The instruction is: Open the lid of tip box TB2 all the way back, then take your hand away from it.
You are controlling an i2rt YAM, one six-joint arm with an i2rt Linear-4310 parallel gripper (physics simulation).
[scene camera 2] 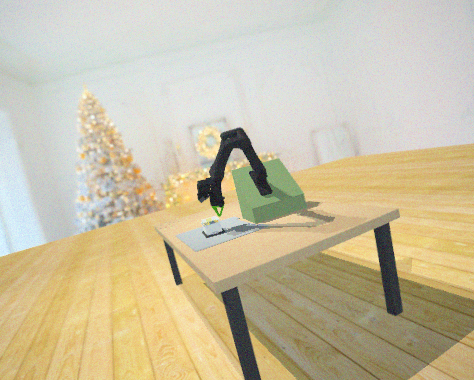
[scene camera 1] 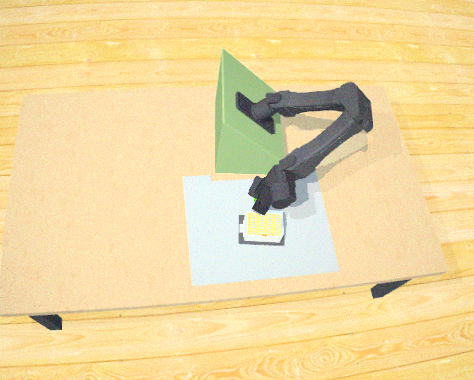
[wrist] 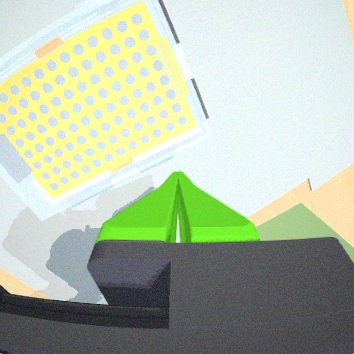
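Where they show: gripper, fingertip midpoint: [scene camera 2: 219, 216] [wrist: 177, 179]; arm's base, origin of the base link: [scene camera 2: 260, 182] [scene camera 1: 254, 114].
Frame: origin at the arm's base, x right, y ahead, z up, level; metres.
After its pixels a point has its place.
A white tip box [scene camera 1: 264, 225] @[z -0.117, x -0.039, y 0.360 m] [scene camera 2: 215, 228] @[z -0.163, x -0.102, y 0.338 m] [wrist: 92, 107] @[z -0.117, x -0.033, y 0.346 m] with a yellow perforated rack stands in a dark holder. A pale see-through rim surrounds the yellow rack in the wrist view, which looks like a clear lid lying down over it; its exact angle is hard to tell. No TB2 label is readable. My gripper [scene camera 1: 256, 200] @[z -0.123, x -0.013, y 0.284 m] [scene camera 2: 219, 214] @[z -0.123, x -0.013, y 0.284 m] [wrist: 177, 179] @[z -0.123, x -0.013, y 0.284 m] is shut with its green fingertips together and nothing between them. It hangs above the mat beside the box's long side nearest the green block, apart from the box. The arm hides part of that area in scene camera 1.
The dark holder [scene camera 1: 241, 239] @[z -0.186, x 0.028, y 0.384 m] [wrist: 200, 100] rests on a pale blue-grey mat [scene camera 1: 215, 260] @[z -0.194, x 0.114, y 0.458 m] [scene camera 2: 197, 243] @[z -0.194, x -0.176, y 0.458 m] [wrist: 275, 100] @[z -0.194, x 0.107, y 0.276 m]. A large green wedge-shaped block [scene camera 1: 240, 145] @[z -0.013, x 0.049, y 0.124 m] [scene camera 2: 280, 207] @[z -0.151, x -0.116, y -0.043 m] [wrist: 300, 225] @[z -0.163, x 0.092, y 0.125 m] carries the arm's base on the wooden table [scene camera 1: 100, 200] @[z -0.197, x 0.515, y 0.256 m] [scene camera 2: 300, 240] @[z -0.197, x -0.614, y 0.100 m].
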